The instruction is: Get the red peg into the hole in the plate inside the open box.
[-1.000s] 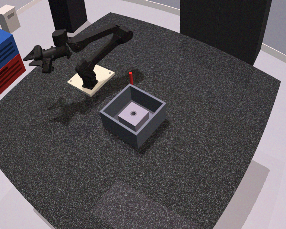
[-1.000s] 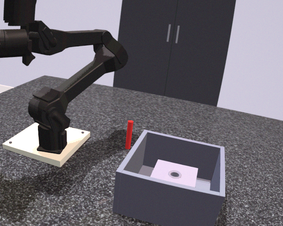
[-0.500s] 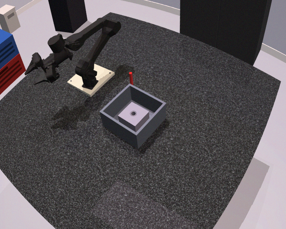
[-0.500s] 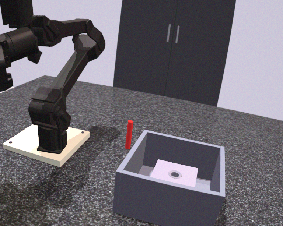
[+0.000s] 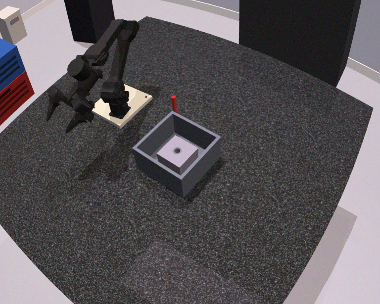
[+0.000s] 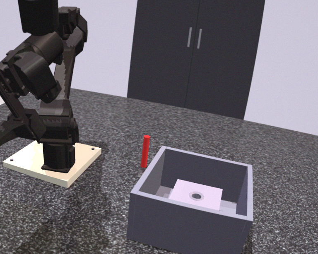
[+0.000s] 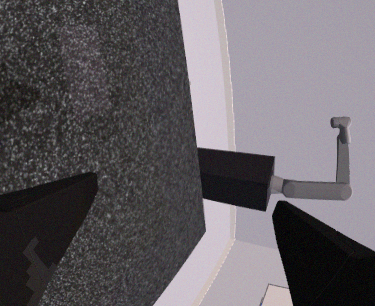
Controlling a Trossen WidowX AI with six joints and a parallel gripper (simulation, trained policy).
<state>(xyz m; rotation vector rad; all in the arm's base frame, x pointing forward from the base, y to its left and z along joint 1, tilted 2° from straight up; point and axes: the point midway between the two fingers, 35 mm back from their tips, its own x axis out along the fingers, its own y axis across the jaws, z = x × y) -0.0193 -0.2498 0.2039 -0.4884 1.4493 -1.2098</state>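
Now: the red peg 360 mm to the left of my gripper tip, 220 mm ahead of it and 170 mm below it. From my gripper tip the other things lie so: grey box (330 mm ahead, 180 mm below, 160 mm to the left).
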